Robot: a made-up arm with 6 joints. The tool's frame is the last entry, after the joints.
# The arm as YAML. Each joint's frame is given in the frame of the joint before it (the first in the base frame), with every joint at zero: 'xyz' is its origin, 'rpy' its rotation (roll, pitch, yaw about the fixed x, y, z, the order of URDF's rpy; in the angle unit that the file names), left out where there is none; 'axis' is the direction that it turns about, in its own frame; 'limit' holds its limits. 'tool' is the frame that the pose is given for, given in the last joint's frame.
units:
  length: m
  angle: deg
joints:
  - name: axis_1
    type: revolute
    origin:
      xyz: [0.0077, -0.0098, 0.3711]
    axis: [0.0, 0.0, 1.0]
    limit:
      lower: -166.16
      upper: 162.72
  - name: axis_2
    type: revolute
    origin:
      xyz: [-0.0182, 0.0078, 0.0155]
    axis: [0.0, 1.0, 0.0]
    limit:
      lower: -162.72
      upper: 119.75
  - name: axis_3
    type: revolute
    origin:
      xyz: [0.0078, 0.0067, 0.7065]
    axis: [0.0, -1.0, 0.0]
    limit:
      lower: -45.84
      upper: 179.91
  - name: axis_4
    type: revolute
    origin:
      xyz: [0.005, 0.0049, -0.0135]
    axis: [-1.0, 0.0, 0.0]
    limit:
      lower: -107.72
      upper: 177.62
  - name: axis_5
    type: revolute
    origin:
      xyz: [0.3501, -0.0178, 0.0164]
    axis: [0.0, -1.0, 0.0]
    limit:
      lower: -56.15
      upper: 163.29
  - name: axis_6
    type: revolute
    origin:
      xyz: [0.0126, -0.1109, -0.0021]
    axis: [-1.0, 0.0, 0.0]
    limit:
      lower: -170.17
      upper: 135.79
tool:
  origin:
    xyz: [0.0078, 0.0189, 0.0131]
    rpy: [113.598, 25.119, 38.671]
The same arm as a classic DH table. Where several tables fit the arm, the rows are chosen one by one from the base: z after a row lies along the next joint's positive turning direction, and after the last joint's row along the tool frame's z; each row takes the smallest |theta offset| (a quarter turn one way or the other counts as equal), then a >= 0, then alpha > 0; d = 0 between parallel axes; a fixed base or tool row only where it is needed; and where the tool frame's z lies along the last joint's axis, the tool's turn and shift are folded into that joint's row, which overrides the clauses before.
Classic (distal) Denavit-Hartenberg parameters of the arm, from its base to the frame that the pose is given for. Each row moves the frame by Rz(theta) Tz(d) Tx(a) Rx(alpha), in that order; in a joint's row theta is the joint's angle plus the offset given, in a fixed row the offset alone. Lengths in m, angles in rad.
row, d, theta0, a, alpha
base (fixed), 0, -0.9048, 0.0125, 0
axis_1, 0.3866, 0.9048, -0.0182, -1.5708
axis_2, 0, -1.5598, 0.7065, 3.1416
axis_3, -0.0194, 0.011, -0.0135, -1.5708
axis_4, -0.3551, 0, 0.0164, 1.5708
axis_5, 0.1287, 0, -0.0021, -1.5708
axis_6, -0.0315, -0.4155, 0.0044, 2.0263
tool (fixed), -0.0251, -2.2354, 0, 0
Joint limits (rad, base to tool): -2.9..2.84 -2.84..2.09 -0.8001..3.14 -1.8801..3.1001 -0.98..2.8499 -2.97..2.37

